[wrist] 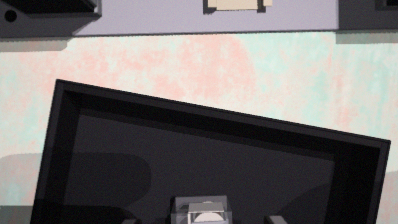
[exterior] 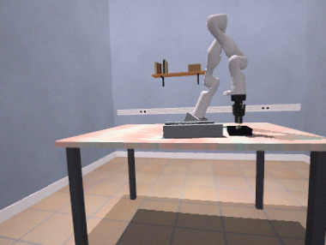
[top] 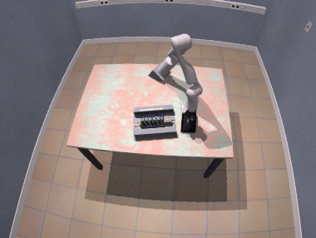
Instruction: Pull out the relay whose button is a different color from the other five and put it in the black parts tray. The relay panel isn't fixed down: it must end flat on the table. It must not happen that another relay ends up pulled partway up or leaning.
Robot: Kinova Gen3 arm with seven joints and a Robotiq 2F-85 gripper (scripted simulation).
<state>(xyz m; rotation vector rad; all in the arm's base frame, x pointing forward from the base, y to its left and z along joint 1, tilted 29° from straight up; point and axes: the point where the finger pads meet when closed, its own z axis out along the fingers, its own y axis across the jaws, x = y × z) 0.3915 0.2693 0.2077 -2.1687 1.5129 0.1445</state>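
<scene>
The black parts tray lies 5 cm below my hand. The rest, counted from my hand: grey relay panel (8 cm ahead, 25 cm to the right, 4 cm below).
</scene>
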